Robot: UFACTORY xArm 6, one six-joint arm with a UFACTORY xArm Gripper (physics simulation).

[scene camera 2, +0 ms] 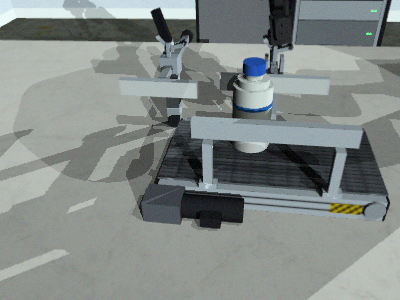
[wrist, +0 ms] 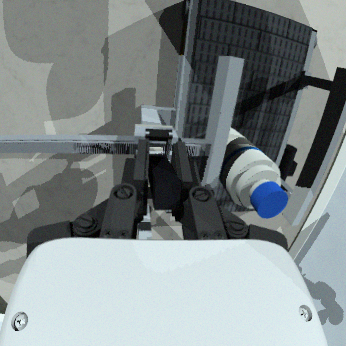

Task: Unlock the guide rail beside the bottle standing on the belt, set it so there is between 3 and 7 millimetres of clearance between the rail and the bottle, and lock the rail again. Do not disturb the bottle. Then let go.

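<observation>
The white bottle with a blue cap stands upright on the dark belt. The guide rail is a pale bar behind the bottle in the scene view and left of it in the wrist view. The width of the gap between them cannot be read. My gripper is on the rail's outer side, away from the bottle, shut on the black lever handle of the rail's clamp. The fingers hide part of the clamp; its lock state cannot be told.
A fixed rail on two posts runs along the belt's near side. Another rail stands left behind the belt, with a raised black lever. A motor sits at the near left. A scaled bar extends left from the clamp.
</observation>
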